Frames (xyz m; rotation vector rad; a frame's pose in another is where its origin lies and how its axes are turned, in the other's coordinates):
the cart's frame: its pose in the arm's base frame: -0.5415 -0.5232 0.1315 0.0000 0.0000 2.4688
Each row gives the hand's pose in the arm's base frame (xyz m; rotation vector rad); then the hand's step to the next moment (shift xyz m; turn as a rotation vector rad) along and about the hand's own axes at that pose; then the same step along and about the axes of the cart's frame.
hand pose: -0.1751 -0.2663 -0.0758 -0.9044 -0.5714 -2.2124
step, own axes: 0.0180 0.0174 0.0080 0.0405 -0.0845 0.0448
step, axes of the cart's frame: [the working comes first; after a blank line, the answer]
step, axes of the arm's base frame: 0.0064 -0.0145 0.0210 -0.0628 0.0676 0.0478

-0.0141 0.0073 0.0210 0.0912 -0.0137 0.0478
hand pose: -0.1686 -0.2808 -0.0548 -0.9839 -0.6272 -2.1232
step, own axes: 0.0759 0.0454 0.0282 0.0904 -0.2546 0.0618
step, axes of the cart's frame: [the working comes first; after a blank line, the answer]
step, axes of the arm's base frame: 0.0122 -0.0399 0.0829 -0.2077 0.1673 0.0753

-0.0344 0.0236 0.0829 0.2667 -0.0014 0.0753
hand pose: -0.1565 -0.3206 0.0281 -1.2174 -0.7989 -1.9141
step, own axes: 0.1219 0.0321 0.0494 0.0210 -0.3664 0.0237
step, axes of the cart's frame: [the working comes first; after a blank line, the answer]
step, axes of the arm's base frame: 0.0143 -0.0076 0.1344 -0.2980 0.2149 -0.0160

-0.0159 -0.0030 0.1344 0.3670 0.0176 -0.0160
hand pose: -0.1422 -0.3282 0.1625 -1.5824 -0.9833 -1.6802
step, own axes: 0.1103 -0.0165 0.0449 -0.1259 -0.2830 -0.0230
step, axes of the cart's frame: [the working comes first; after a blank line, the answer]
step, axes of the arm's base frame: 0.0003 0.0523 0.1082 -0.2396 0.1238 -0.1540

0.0324 -0.0411 0.1082 0.2646 0.0525 -0.1540
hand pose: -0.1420 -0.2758 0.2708 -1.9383 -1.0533 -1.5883
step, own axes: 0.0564 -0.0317 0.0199 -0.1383 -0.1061 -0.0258
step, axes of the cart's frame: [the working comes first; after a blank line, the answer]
step, axes of the arm's base frame: -0.0083 0.0505 0.0443 -0.1063 0.0077 -0.1403

0.0379 -0.0343 0.0443 0.0879 0.0602 -0.1403
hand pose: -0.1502 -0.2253 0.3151 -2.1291 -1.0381 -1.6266
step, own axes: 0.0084 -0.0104 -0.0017 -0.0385 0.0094 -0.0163
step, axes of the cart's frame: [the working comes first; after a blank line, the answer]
step, axes of the arm's base frame: -0.0073 0.0095 0.0062 -0.0099 -0.0309 -0.0280

0.0116 -0.0029 0.0062 -0.0115 0.0303 -0.0280
